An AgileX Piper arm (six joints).
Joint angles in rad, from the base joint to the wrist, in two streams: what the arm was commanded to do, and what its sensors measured. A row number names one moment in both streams.
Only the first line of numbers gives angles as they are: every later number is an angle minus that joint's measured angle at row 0.
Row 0, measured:
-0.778, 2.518, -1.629, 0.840, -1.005, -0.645
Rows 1 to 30, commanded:
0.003, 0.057, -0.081, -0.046, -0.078, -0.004
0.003, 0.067, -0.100, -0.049, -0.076, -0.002
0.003, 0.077, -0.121, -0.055, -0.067, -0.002
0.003, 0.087, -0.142, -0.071, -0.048, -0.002
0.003, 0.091, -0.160, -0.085, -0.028, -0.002
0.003, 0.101, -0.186, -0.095, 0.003, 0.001
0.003, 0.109, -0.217, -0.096, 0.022, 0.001
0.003, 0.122, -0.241, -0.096, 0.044, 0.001
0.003, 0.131, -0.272, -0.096, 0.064, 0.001
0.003, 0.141, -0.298, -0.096, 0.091, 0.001
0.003, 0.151, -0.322, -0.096, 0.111, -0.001
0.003, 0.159, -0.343, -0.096, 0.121, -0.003
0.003, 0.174, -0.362, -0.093, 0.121, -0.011
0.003, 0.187, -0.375, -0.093, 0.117, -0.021
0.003, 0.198, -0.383, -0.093, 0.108, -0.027
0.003, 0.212, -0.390, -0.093, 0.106, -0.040
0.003, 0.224, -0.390, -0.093, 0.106, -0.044
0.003, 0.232, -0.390, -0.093, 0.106, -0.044
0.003, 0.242, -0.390, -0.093, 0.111, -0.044
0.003, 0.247, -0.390, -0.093, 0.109, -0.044
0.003, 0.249, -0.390, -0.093, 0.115, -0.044
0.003, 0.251, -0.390, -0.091, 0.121, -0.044
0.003, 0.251, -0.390, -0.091, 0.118, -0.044
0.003, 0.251, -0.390, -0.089, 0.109, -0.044
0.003, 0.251, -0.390, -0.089, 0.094, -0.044
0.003, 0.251, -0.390, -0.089, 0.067, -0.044
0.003, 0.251, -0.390, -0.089, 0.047, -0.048
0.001, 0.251, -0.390, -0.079, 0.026, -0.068
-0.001, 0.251, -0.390, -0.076, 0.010, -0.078
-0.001, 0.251, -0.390, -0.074, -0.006, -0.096
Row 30, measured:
0.000, 0.261, -0.378, -0.077, 0.100, -0.045
